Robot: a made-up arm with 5 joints. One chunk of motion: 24 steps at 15 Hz.
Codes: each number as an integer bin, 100 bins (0 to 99) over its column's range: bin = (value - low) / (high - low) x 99, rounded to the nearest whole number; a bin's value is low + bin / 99 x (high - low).
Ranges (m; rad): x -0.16..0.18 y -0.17..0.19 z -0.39..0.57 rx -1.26..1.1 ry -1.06..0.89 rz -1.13..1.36
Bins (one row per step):
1: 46 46 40 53 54 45
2: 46 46 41 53 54 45
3: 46 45 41 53 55 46
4: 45 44 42 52 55 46
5: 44 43 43 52 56 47
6: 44 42 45 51 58 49
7: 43 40 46 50 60 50
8: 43 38 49 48 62 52
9: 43 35 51 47 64 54
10: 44 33 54 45 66 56
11: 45 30 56 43 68 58
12: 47 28 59 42 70 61
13: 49 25 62 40 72 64
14: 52 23 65 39 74 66
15: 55 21 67 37 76 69
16: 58 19 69 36 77 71
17: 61 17 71 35 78 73
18: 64 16 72 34 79 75
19: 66 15 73 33 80 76
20: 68 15 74 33 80 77
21: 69 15 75 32 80 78
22: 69 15 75 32 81 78
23: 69 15 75 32 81 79
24: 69 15 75 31 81 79
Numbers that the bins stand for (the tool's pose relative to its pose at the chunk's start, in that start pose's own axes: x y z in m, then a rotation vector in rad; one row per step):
1: -0.0020 -0.0027 -0.0021 0.0034 0.0036 0.0018
2: -0.0020 -0.0027 0.0076 0.0034 0.0036 0.0018
3: -0.0020 -0.0064 0.0076 0.0034 0.0233 0.0270
4: -0.0055 -0.0100 0.0173 -0.0204 0.0233 0.0270
5: -0.0089 -0.0136 0.0270 -0.0204 0.0430 0.0521
6: -0.0089 -0.0173 0.0464 -0.0442 0.0824 0.1024
7: -0.0123 -0.0245 0.0561 -0.0681 0.1218 0.1276
8: -0.0123 -0.0318 0.0852 -0.1158 0.1612 0.1779
9: -0.0123 -0.0427 0.1045 -0.1396 0.2006 0.2282
10: -0.0089 -0.0500 0.1336 -0.1873 0.2400 0.2785
11: -0.0055 -0.0609 0.1530 -0.2349 0.2794 0.3288
12: 0.0014 -0.0682 0.1821 -0.2588 0.3188 0.4042
13: 0.0083 -0.0791 0.2112 -0.3065 0.3582 0.4797
14: 0.0186 -0.0864 0.2403 -0.3303 0.3976 0.5300
15: 0.0289 -0.0936 0.2597 -0.3780 0.4370 0.6055
16: 0.0392 -0.1009 0.2791 -0.4018 0.4567 0.6558
17: 0.0495 -0.1082 0.2985 -0.4257 0.4764 0.7061
18: 0.0598 -0.1118 0.3082 -0.4495 0.4961 0.7564
19: 0.0667 -0.1155 0.3179 -0.4733 0.5158 0.7815
20: 0.0735 -0.1155 0.3276 -0.4733 0.5158 0.8067
21: 0.0770 -0.1155 0.3373 -0.4972 0.5158 0.8318
22: 0.0770 -0.1155 0.3373 -0.4972 0.5355 0.8318
23: 0.0770 -0.1155 0.3373 -0.4972 0.5355 0.8570
24: 0.0770 -0.1155 0.3373 -0.5210 0.5355 0.8570

